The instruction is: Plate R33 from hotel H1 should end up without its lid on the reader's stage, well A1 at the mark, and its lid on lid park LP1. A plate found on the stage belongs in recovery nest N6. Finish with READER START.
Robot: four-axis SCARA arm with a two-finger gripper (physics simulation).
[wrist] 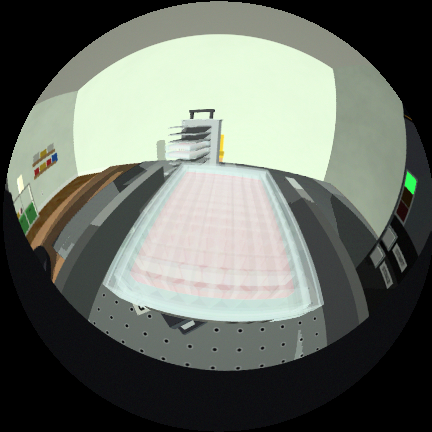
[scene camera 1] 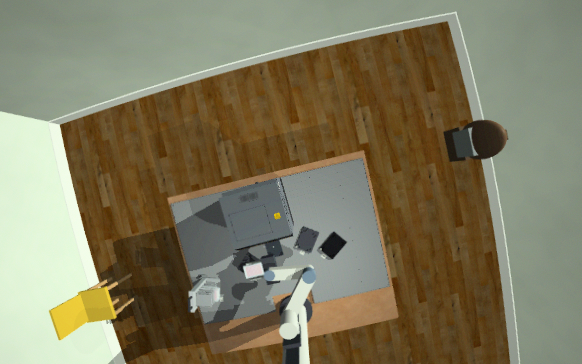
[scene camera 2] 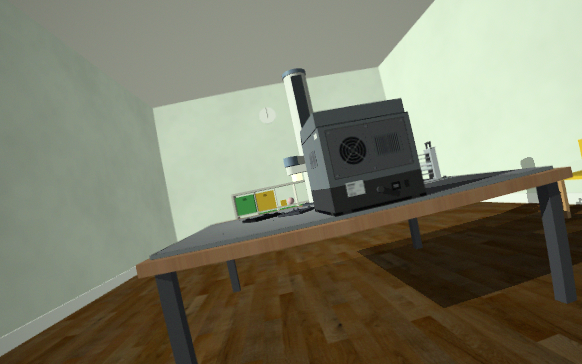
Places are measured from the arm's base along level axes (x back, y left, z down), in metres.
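Where they show: gripper, fingertip midpoint: (wrist: 222, 178) (scene camera 1: 248, 271).
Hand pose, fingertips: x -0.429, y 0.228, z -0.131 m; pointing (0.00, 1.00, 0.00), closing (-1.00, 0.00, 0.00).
Observation:
After its pixels a point has its place.
A clear plate with pink wells (wrist: 215, 235) @(x -0.429, y 0.161, z -0.132 m) (scene camera 1: 253, 270) @(x -0.433, y 0.191, z -0.134 m) fills the middle of the wrist view, level, with a clear rim that looks like a lid. Its label is not readable. My gripper (wrist: 222, 178) @(x -0.429, y 0.228, z -0.131 m) is shut on this plate, with a dark finger along each long side. The plate hangs low over the table, left of the arm's end, partly over a dark holder; contact below is hidden. The grey reader (scene camera 1: 255, 220) @(x -0.803, y 0.031, z -0.360 m) (scene camera 2: 367, 145) @(x -0.992, y 0.029, z -0.217 m) stands behind, with a dark part (scene camera 1: 273, 247) @(x -0.560, y 0.019, z -0.138 m) sticking out in front. The hotel (scene camera 1: 205, 295) @(x -0.344, y 0.545, z -0.170 m) (wrist: 216, 140) @(x -0.393, y 0.602, z -0.119 m) (scene camera 2: 431, 162) @(x -0.376, y 0.604, z -0.115 m) holds at least one plate.
Two dark flat holders (scene camera 1: 306, 239) @(x -0.523, y -0.202, z -0.022 m) (scene camera 1: 333, 245) @(x -0.437, y -0.380, z -0.024 m) lie right of the reader's front. The arm link (scene camera 1: 288, 273) @(x -0.419, y -0.053, z -0.243 m) reaches over the front of the table. The reader's green indicator (wrist: 410, 182) shows at the right of the wrist view. A yellow chair (scene camera 1: 97, 305) stands left of the table.

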